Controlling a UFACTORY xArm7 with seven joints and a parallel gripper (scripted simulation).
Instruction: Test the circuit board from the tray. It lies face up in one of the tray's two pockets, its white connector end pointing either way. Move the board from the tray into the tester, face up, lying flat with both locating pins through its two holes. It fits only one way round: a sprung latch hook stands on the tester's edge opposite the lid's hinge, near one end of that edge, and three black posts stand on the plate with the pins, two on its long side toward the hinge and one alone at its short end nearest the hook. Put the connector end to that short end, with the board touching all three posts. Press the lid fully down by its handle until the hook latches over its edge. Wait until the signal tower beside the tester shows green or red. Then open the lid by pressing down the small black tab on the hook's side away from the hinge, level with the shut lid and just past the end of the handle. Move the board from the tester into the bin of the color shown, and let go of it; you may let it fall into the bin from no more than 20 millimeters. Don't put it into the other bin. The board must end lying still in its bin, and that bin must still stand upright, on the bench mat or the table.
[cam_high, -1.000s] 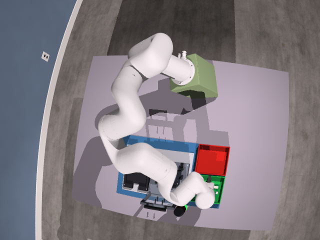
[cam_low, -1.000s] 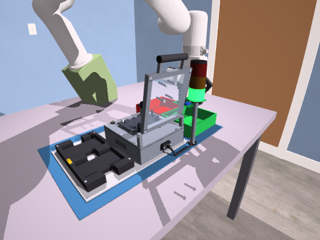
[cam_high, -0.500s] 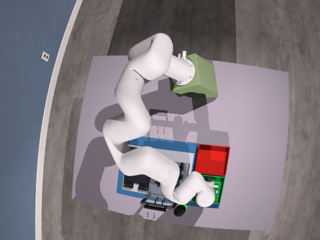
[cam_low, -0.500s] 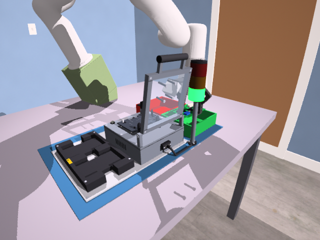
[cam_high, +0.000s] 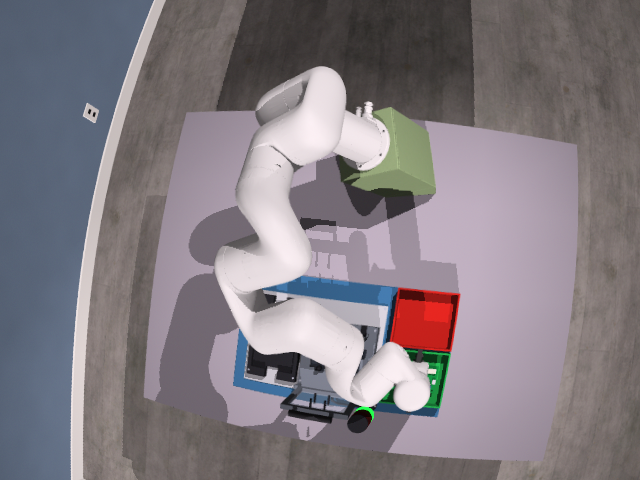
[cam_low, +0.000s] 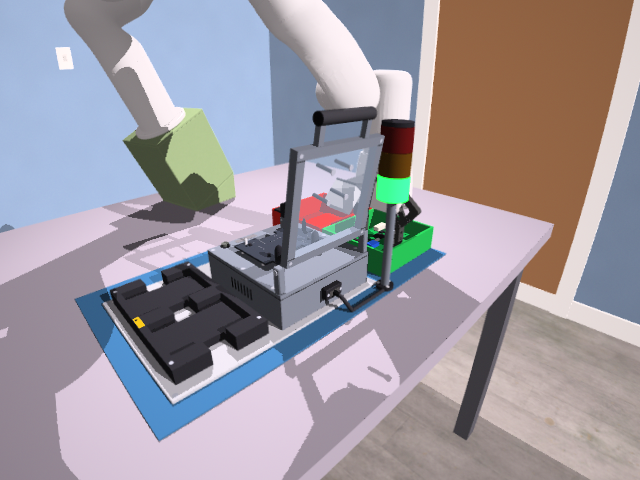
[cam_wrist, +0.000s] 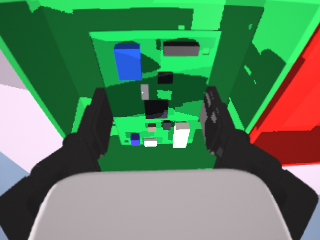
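My gripper is now 2 cm above the green bin. From my hand the other things lie so: red bin: 15 cm behind, 2 cm below, 1 cm to the right; plate: 20 cm to the right, 4 cm above, 3 cm behind; green circuit board: 1 cm below.
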